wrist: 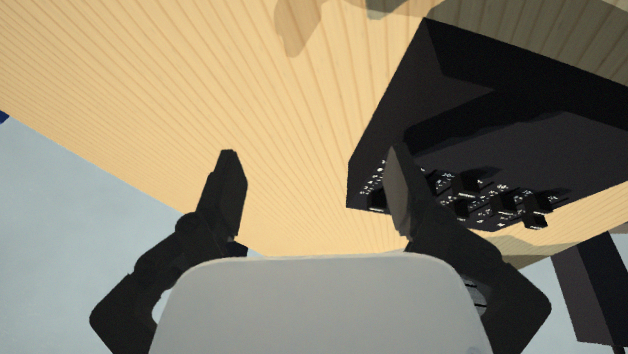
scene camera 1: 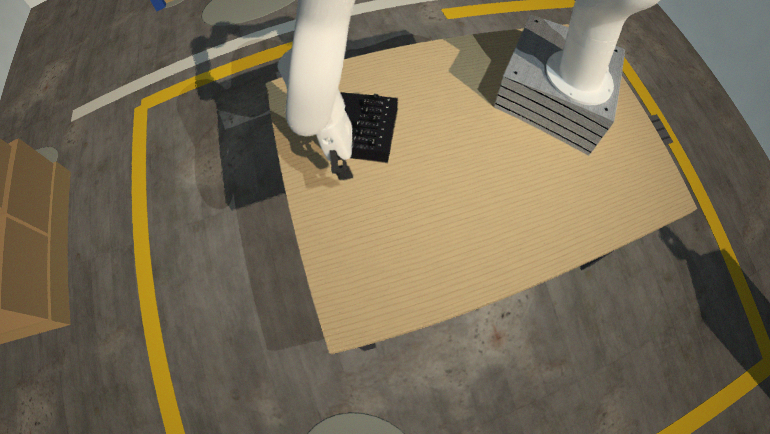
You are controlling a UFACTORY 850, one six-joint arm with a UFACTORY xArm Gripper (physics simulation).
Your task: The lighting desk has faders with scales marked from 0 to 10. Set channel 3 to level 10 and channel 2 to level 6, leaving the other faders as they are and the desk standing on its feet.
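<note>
The black lighting desk [scene camera 1: 383, 152] [wrist: 525, 135] lies flat on the table, partly hidden by the arm in the scene view. In the wrist view, the channel 1 fader knob [wrist: 377, 201] is near the 0 end. The channel 2 knob is largely hidden behind the right finger. The channel 3 knob [wrist: 465, 186] sits toward the 10 end; its exact level is unreadable. The channel 4 knob [wrist: 458, 208] is lower. My gripper [scene camera 1: 341, 168] [wrist: 314, 163] is open and empty, beside the desk's channel 1 side, its right finger overlapping the desk in the wrist view.
The wooden table [scene camera 1: 485, 204] [wrist: 300, 110] extends around the desk. The arm's grey base block [scene camera 1: 550, 115] stands at the table's far right. A wooden shelf unit [scene camera 1: 51, 242] stands on the floor at the left. More fader knobs stand at the desk's right in the wrist view.
</note>
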